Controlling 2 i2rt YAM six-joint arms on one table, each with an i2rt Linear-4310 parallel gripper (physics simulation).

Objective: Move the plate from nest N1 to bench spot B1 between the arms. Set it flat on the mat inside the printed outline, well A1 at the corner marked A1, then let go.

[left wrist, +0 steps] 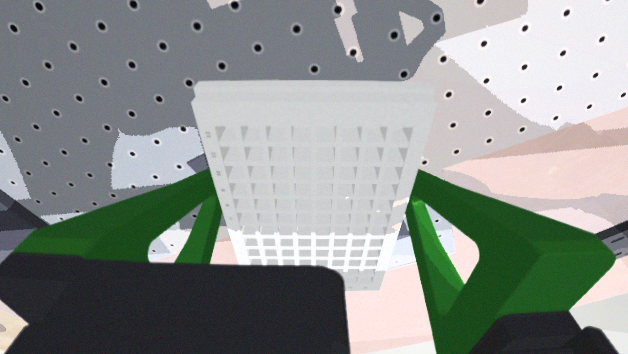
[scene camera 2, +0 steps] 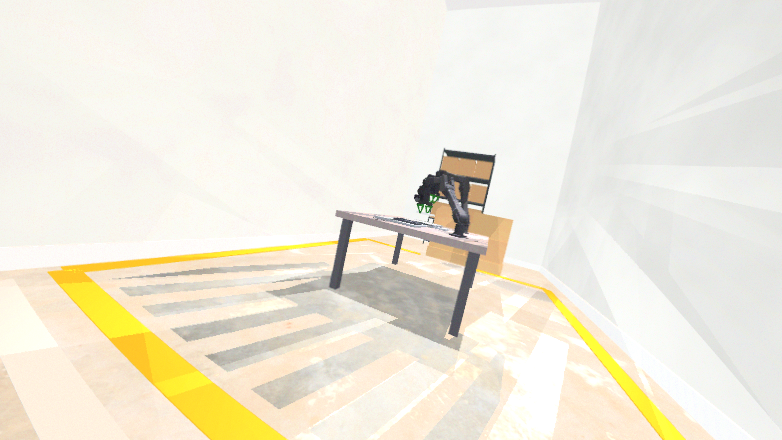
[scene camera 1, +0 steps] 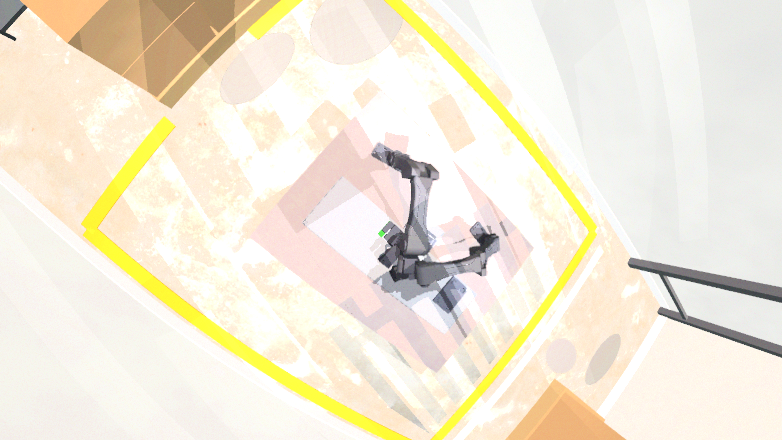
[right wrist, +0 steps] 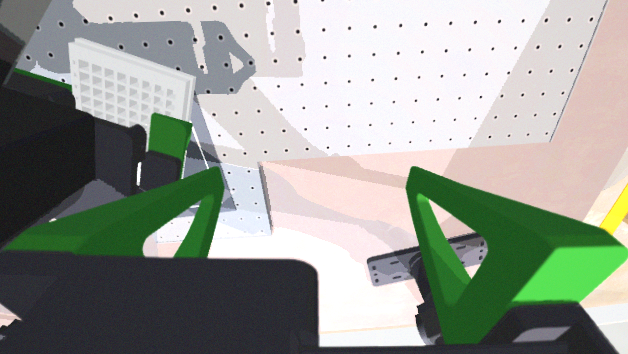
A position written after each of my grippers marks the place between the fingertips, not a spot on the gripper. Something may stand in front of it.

Scene:
My left gripper (left wrist: 313, 177) carries a white well plate (left wrist: 308, 172); nothing else touches it. My right gripper (right wrist: 314, 177) is open, holding nothing.

